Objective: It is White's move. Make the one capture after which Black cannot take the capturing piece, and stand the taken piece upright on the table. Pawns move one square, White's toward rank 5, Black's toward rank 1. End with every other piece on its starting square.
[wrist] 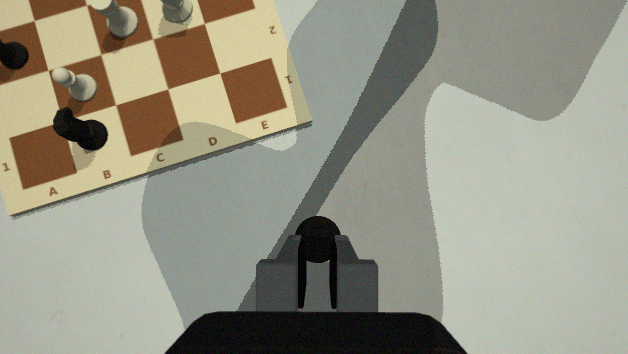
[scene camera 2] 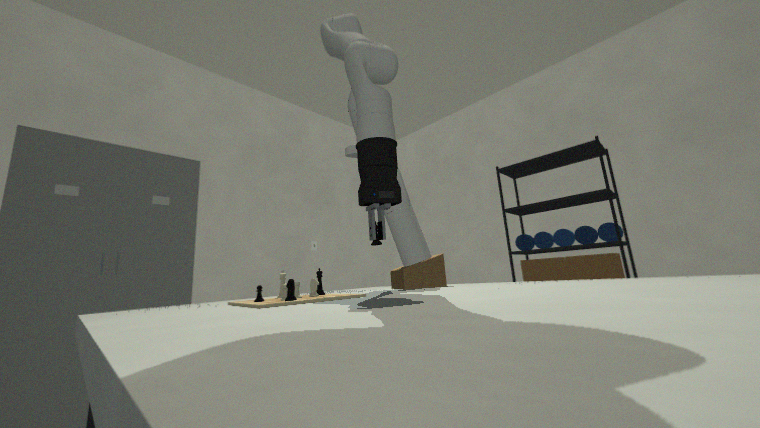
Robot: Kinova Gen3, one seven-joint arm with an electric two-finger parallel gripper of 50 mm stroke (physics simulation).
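Places are measured from the arm's base along level axes (x back, y down, z right), in metres.
Pixels of known places: gripper, between the fingertips: (wrist: 317, 259) (scene camera 2: 377, 239); arm's base, origin of its link: (scene camera 2: 417, 261).
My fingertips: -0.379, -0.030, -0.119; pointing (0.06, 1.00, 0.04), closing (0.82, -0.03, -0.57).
Note:
Ahead of a thing's pixels: the offset from my fingertips to its top centre, as dx, dy, dz. "pt": to the spot under its first point. Level surfaces: height alone.
My gripper (scene camera 2: 377, 237) (wrist: 317, 259) is shut on a black piece @(+0.005, -0.035, +0.007) (scene camera 2: 376, 242) (wrist: 318, 225), apparently a bishop, held upright high above the table beside the board's rank 1 edge. The chessboard (scene camera 2: 255, 304) (wrist: 295, 112) is at the left; square E1 is bare. In the wrist view a black knight @(-0.085, +0.063, +0.150) (wrist: 92, 134) stands on B1, a white pawn @(-0.073, +0.071, +0.181) (wrist: 82, 87) on B2, a white rook @(pt -0.024, +0.092, +0.200) (wrist: 121, 22) on C3, a white knight @(pt +0.012, +0.094, +0.187) (wrist: 177, 11) on D3 and a black piece @(pt -0.098, +0.095, +0.223) (wrist: 14, 55) on A3. The board's far ranks are outside the wrist view.
In the scene view a black king @(+0.060, +0.039, +0.223) (scene camera 2: 319, 282), a tall white piece @(-0.004, +0.039, +0.280) (scene camera 2: 282, 284) and a small black pawn @(pt -0.102, +0.087, +0.224) (scene camera 2: 259, 293) stand on the board. The arm's wooden base block (scene camera 2: 420, 273) stands behind the gripper on the white table @(dy +0.108) (scene camera 2: 531, 303). A shelf rack (scene camera 2: 558, 203) is in the background.

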